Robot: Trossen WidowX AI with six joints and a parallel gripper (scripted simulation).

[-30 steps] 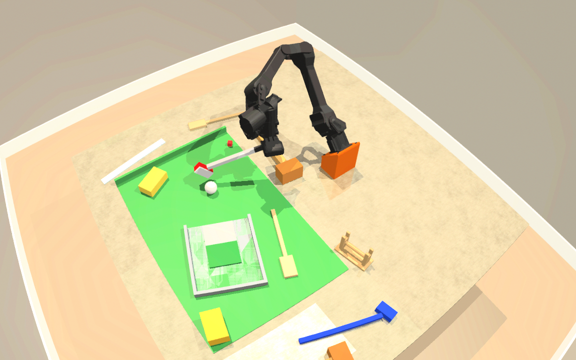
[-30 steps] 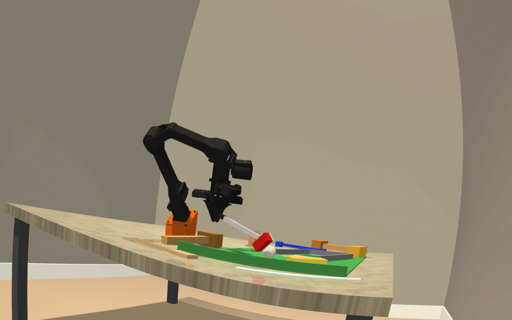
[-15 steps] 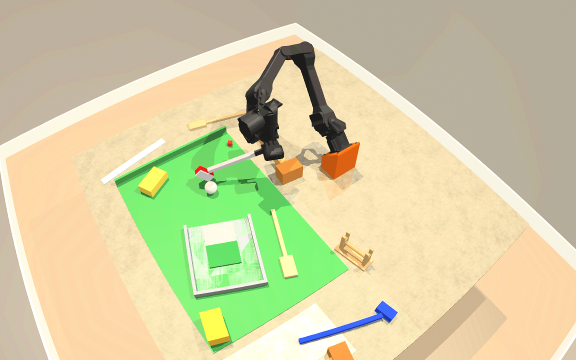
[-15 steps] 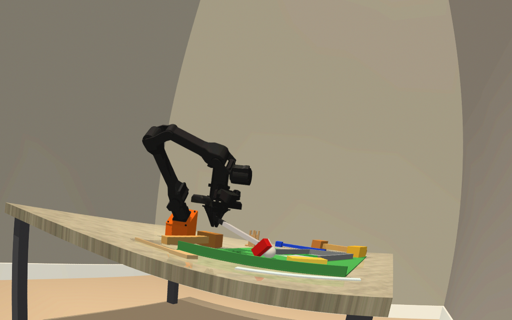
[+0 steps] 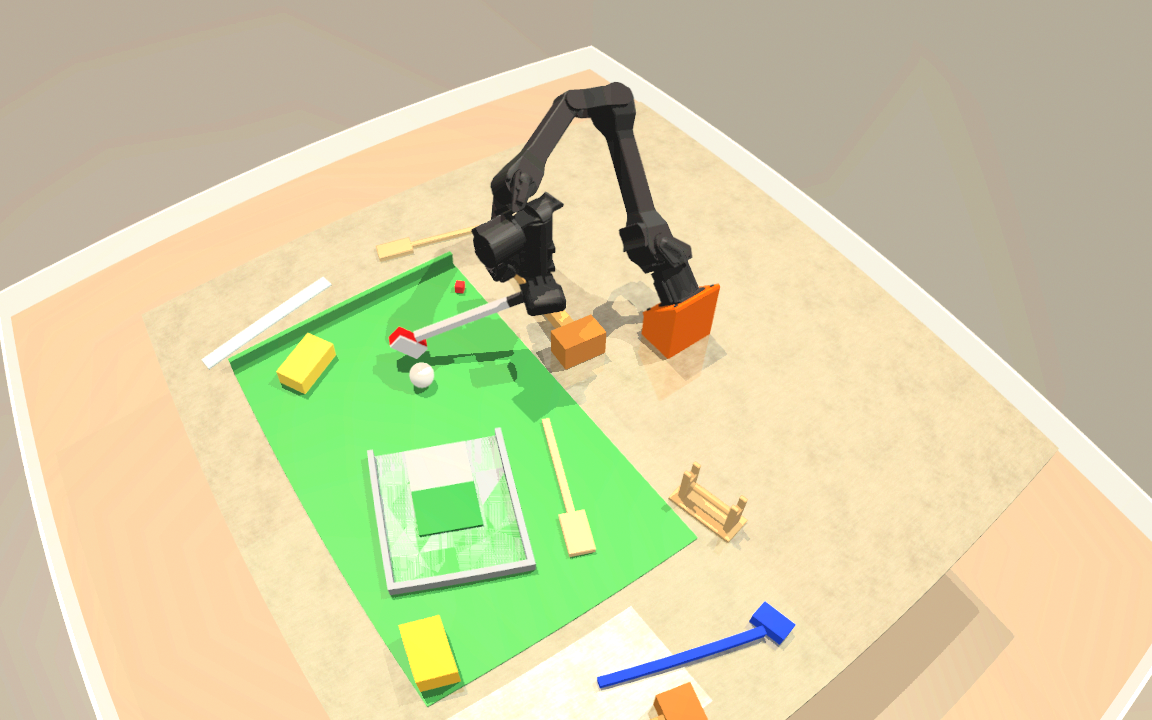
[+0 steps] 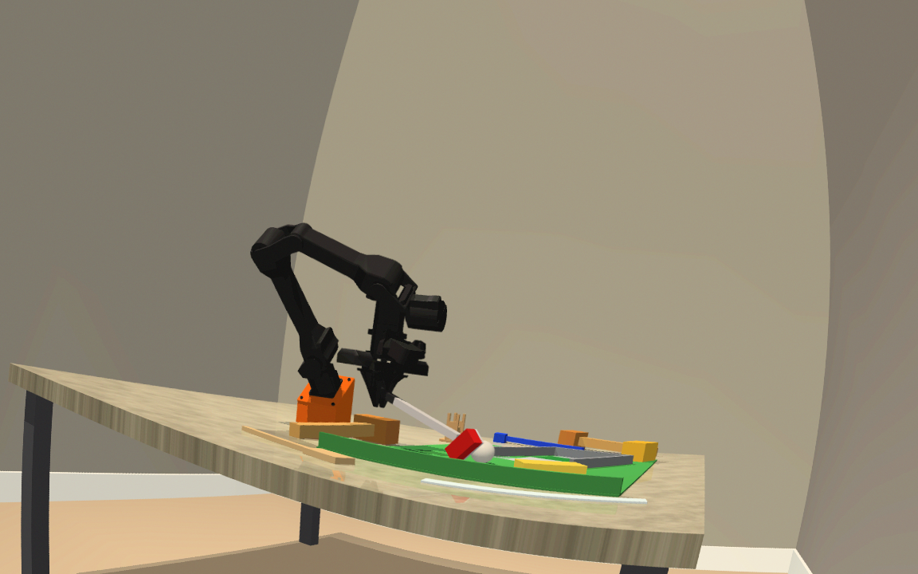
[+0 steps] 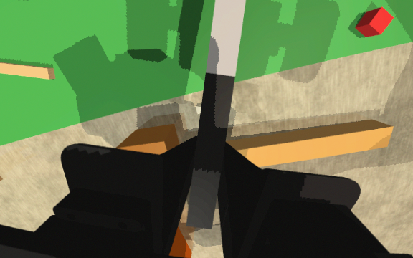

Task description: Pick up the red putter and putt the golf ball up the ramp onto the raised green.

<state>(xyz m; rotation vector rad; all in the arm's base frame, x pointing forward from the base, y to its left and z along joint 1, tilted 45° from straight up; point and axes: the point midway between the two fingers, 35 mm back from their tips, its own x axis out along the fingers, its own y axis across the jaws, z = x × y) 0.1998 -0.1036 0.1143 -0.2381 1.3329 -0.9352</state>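
The red putter is 110 mm ahead of my gripper tip, 50 mm to the right of it and 10 mm below it. Round my gripper tip: small red cube: 40 mm ahead, 180 mm to the right, 60 mm below; grey-framed platform: 330 mm ahead, 220 mm to the left, 70 mm below; white golf ball: 220 mm ahead, 30 mm to the right, 50 mm below.
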